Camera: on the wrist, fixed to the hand. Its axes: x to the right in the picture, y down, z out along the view.
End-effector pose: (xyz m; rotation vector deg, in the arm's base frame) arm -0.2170 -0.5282 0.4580 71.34 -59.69 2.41
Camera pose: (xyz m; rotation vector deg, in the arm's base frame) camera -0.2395 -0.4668 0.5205 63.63 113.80 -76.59
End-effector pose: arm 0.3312 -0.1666 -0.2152 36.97 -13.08 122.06
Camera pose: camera 0.2529 -0.2029 -0.2421 -26.47 38.72 -34.29
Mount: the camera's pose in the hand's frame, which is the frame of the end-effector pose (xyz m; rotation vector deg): -0.0016 0.0823 -0.0374 -12.67 58.77 -163.66
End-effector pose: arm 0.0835 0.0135 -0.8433 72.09 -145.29 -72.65
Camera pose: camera 0.0450 0.0179 -0.7616 -158.31 -64.58 -6.59
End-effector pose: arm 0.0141 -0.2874 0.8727 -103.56 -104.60 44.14
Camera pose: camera 0.1003 -0.2878 0.8454 67.80 -83.83 -66.44
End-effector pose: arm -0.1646 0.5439 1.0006 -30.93 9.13 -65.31
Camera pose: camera -0.1124 0.5583 0.9282 -5.35 -10.64 119.04
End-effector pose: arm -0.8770 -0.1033 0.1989 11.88 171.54 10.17
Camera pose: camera -0.8702 -0.0266 0.2463 147.06 -20.36 -5.38
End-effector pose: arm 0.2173 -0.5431 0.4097 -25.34 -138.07 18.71
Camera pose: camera 0.2615 -0.4643 0.4089 112.75 -14.60 -60.84
